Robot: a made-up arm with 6 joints.
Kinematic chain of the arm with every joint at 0, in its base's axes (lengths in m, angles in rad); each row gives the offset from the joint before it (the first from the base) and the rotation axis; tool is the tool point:
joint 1: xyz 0 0 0.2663 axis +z
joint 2: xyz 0 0 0 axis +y
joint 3: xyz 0 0 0.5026 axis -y
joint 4: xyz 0 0 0 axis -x
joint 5: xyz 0.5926 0 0 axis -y
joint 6: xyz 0 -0.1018 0 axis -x
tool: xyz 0 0 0
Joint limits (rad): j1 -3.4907..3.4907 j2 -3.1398..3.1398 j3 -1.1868..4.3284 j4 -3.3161..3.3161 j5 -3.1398..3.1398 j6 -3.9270..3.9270
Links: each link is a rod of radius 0.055 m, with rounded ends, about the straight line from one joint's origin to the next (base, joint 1, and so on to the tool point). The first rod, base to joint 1, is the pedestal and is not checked.
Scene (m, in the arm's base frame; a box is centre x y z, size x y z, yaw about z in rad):
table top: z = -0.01
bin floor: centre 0.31 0.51 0 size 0.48 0.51 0.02 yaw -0.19
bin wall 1: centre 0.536 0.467 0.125 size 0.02 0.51 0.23 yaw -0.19
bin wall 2: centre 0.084 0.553 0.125 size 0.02 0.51 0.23 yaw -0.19
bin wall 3: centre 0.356 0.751 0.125 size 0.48 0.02 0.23 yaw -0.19
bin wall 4: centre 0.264 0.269 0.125 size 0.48 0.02 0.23 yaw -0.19
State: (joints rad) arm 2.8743 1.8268 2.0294 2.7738 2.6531 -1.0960
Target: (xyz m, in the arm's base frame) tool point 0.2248 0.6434 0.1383
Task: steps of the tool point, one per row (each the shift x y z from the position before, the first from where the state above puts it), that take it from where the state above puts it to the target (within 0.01 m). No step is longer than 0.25 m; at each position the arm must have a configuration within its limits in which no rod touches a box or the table.
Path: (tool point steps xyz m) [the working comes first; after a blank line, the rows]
Joints at the target: 1.0848 0.7575 -0.2212 3.1671 2.6531 -1.0960
Straight joint move there: touches bin wall 2, bin wall 3.

1: 0.0421 0.2394 0.0240
2: 0.1151 0.2144 0.0240
3: 0.1743 0.1660 0.0220
4: 0.2124 0.1007 0.0183
5: 0.2248 0.0274 0.0123
6: 0.2109 -0.0438 0.0048
7: 0.1735 -0.1039 -0.0038
8: 0.1185 -0.1450 -0.0137
9: 0.0051 0.0096 -0.1218
10: -0.0051 -0.0096 -0.1219

